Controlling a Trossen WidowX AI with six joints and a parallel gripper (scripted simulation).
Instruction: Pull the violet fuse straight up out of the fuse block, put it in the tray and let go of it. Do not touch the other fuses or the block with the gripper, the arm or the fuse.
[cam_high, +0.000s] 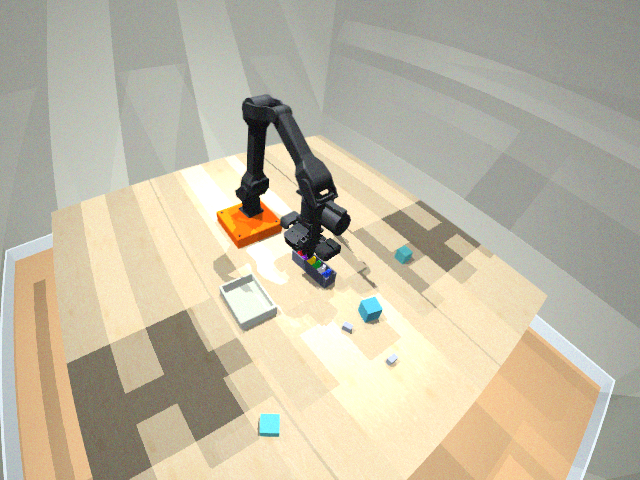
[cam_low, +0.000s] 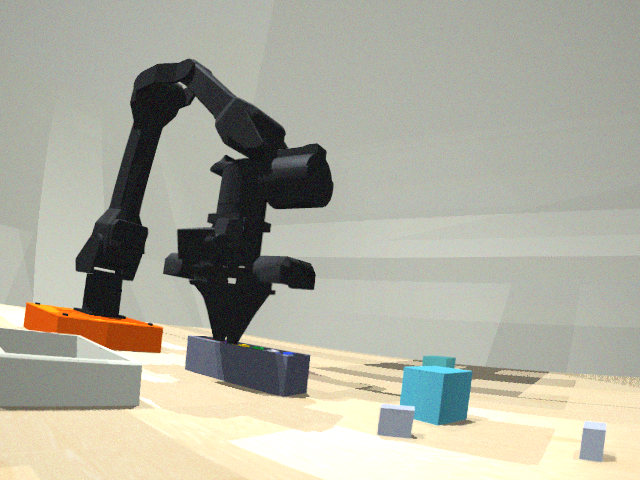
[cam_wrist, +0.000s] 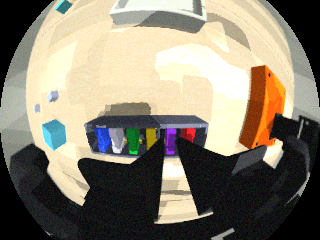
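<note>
My gripper tip is 10 mm above the violet fuse. The rest, counted from my gripper tip: white tray: 10 mm ahead, 210 mm to the right, 30 mm below.
</note>
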